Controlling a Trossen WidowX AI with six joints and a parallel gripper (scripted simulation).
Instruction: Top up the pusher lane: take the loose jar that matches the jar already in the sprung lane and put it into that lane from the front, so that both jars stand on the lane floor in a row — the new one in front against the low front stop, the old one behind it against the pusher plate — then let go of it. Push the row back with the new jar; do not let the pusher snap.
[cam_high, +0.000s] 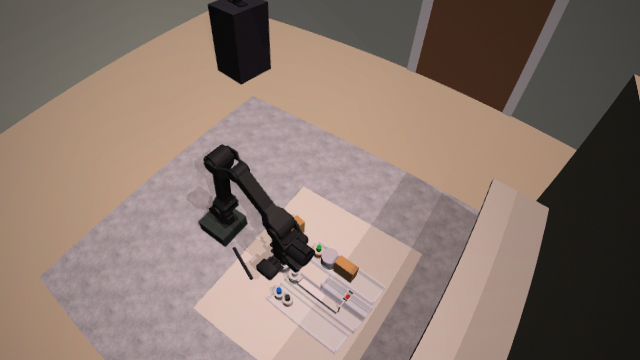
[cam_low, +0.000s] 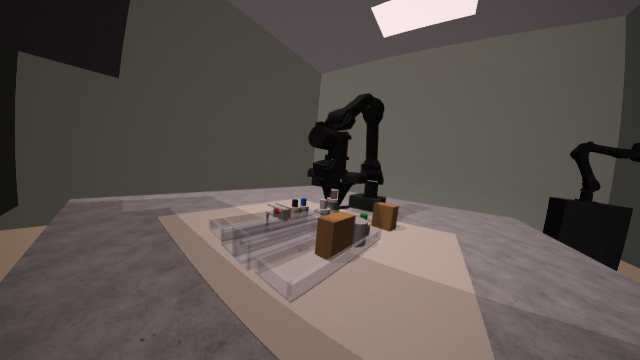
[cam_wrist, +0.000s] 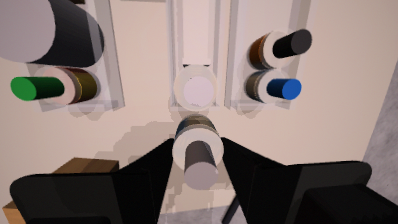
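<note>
My gripper tip is 130 mm to the right of the grey cylinder, 90 mm short of it and 30 mm above it. Also, from my gripper tip: brown box (160 mm ahead, 140 mm to the left, 20 mm below); black stick (130 mm behind, 80 mm to the right, 50 mm below); pale pusher piece (160 mm ahead, 40 mm to the left, 10 mm below).
</note>
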